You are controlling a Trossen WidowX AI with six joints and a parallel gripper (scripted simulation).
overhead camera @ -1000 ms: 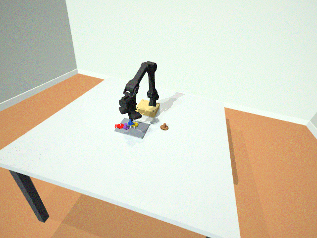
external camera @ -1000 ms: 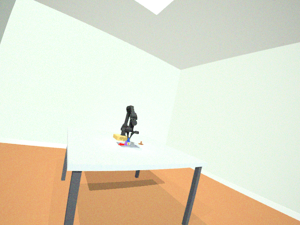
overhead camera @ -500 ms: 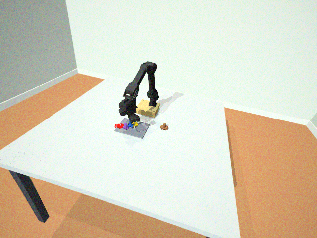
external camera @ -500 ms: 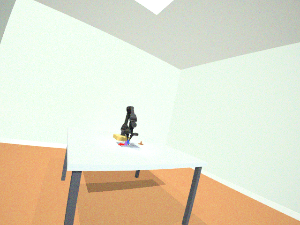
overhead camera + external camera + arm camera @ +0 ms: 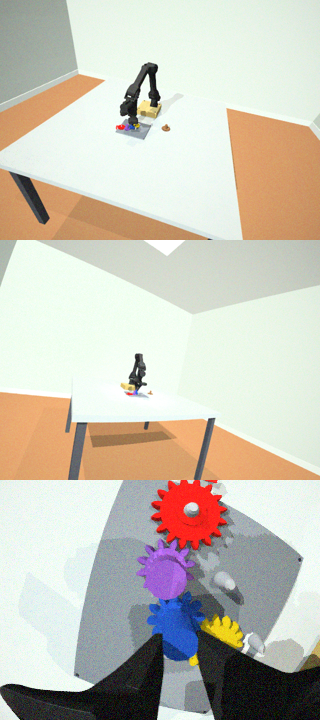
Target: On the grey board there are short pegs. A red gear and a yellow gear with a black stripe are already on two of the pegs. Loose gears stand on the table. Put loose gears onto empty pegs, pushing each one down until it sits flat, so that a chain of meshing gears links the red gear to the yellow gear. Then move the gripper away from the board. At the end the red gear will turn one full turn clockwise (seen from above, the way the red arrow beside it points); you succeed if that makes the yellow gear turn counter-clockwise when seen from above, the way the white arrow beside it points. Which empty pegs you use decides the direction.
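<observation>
The blue gear is 1 cm below my gripper tip. From my gripper tip the other things lie so: yellow gear (4 cm behind, 3 cm below, 2 cm to the left); then red gear (8 cm to the right, 3 cm below, 1 cm ahead); then purple gear (3 cm to the right, 2 cm below, 2 cm ahead).
</observation>
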